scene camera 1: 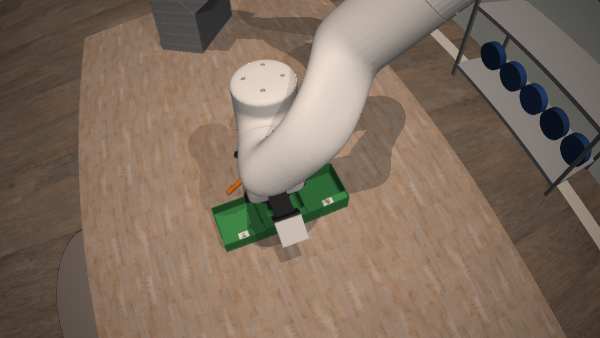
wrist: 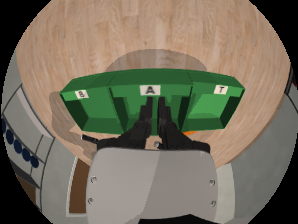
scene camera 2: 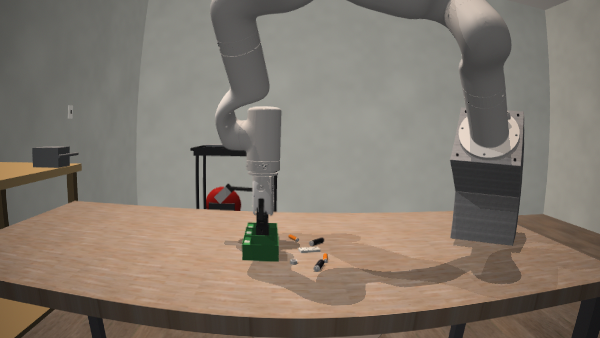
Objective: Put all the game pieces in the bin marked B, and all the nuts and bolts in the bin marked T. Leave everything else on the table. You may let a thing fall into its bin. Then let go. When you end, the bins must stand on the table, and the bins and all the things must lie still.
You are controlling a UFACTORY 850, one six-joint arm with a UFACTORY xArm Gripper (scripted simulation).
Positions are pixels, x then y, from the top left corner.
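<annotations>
A green three-compartment bin row is visible to me in scene camera 1, in scene camera 2 and in the wrist view [94,96]. On the green three-compartment bin row [scene camera 2: 261,248] and [scene camera 1: 338,180] are the same spot. My gripper is visible in scene camera 1, in the wrist view and in scene camera 2 [262,239]. On my gripper [wrist: 167,130] and [scene camera 1: 269,203] are the same spot, too.
</annotations>
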